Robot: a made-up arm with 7 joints.
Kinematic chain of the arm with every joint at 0, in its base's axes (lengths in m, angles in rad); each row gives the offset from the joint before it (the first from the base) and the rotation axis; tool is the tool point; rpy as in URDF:
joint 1: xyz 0 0 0.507 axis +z
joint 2: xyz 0 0 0 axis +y
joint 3: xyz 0 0 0.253 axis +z
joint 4: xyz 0.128 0 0 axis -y
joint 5: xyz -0.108 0 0.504 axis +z
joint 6: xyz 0 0 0 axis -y
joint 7: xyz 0.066 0 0 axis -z
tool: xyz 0 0 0 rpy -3.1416 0 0
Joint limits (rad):
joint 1: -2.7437..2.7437
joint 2: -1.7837..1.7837
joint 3: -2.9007..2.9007
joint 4: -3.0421..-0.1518
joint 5: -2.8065..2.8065
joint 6: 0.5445..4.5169
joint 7: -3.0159..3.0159
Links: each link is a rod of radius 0.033 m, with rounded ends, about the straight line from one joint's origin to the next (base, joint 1, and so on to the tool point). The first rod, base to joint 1, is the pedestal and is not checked.
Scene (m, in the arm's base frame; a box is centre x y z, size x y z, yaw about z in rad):
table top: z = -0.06
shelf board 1: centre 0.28 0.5 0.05 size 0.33 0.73 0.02 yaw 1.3
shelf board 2: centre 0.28 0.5 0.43 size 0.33 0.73 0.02 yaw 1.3
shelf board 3: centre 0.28 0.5 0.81 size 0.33 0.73 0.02 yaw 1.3
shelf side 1: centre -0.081 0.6 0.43 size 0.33 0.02 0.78 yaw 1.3
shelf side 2: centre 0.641 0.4 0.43 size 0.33 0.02 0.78 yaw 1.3
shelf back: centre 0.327 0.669 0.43 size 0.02 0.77 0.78 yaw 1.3
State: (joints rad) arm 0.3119 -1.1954 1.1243 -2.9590 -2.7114 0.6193 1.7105
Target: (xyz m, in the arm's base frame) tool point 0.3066 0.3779 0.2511
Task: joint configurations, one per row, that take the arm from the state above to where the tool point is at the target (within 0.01 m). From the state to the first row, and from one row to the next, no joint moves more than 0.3 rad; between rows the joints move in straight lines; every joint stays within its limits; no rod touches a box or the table.
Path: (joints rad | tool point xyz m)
1: 0.0350 -1.3785 1.3236 -3.0006 -2.7590 0.8824 1.4665 | 0.2781 0.3469 0.5536
2: -0.2419 -1.5615 1.5230 -3.0421 -2.8065 1.1455 1.2225 | 0.3624 0.2364 0.5284
3: -0.4075 -1.3581 1.5733 -3.0333 -2.6961 0.9896 1.3560 | 0.3912 0.1888 0.4607
4: -0.5732 -1.1547 1.6236 -3.0245 -2.5856 0.8336 1.4895 | 0.3997 0.1444 0.3993
5: -0.5183 -1.2614 1.8369 -2.8310 -2.6961 0.8011 1.6000 | 0.3741 0.2800 0.3464
6: -0.4634 -1.3681 2.0503 -2.6376 -2.8065 0.7686 1.7105 | 0.3066 0.3779 0.2511

